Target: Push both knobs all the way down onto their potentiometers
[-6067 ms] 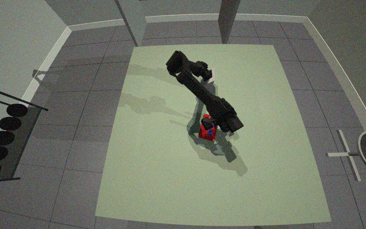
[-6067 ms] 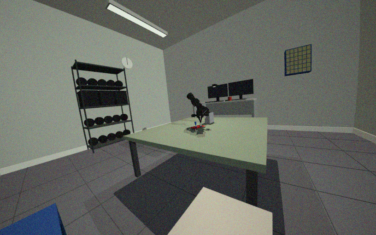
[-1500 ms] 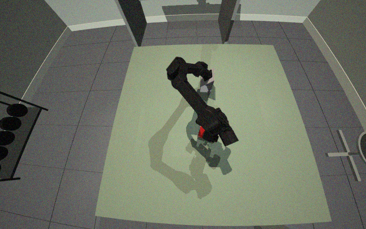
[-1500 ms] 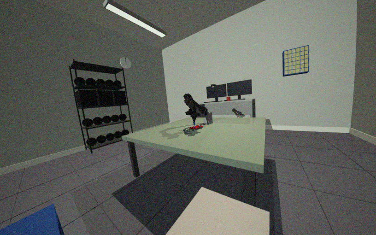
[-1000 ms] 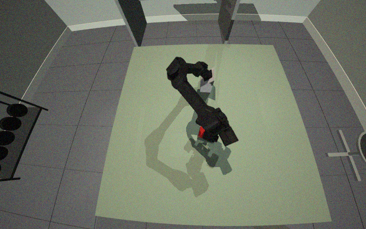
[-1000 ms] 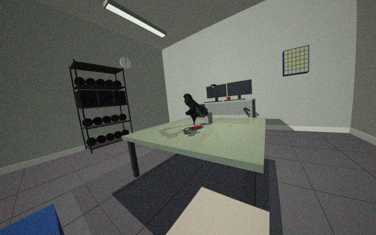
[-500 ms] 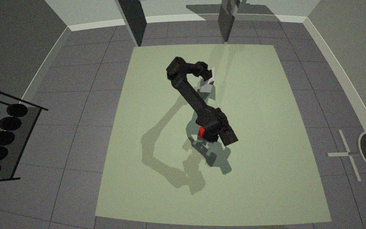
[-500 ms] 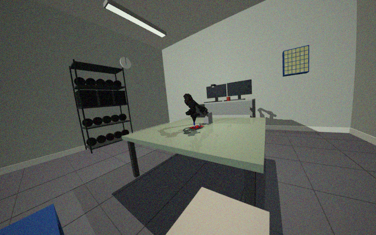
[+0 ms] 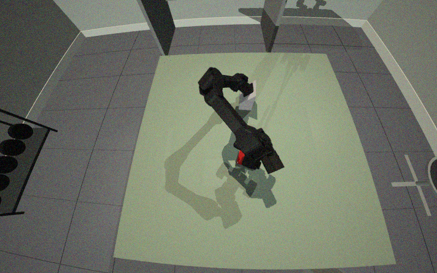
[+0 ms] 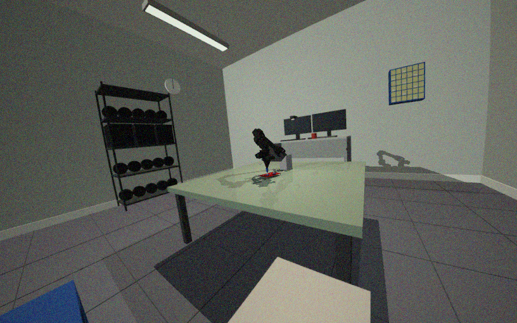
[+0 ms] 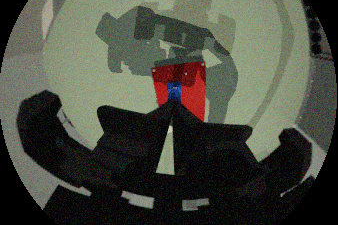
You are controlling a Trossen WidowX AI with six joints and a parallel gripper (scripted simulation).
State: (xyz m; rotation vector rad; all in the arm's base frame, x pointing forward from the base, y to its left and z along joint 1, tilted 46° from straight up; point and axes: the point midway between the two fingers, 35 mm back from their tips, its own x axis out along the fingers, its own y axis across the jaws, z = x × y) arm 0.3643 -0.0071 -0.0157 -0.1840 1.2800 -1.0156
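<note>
Now: the blue knob 20 mm below my gripper tip.
</note>
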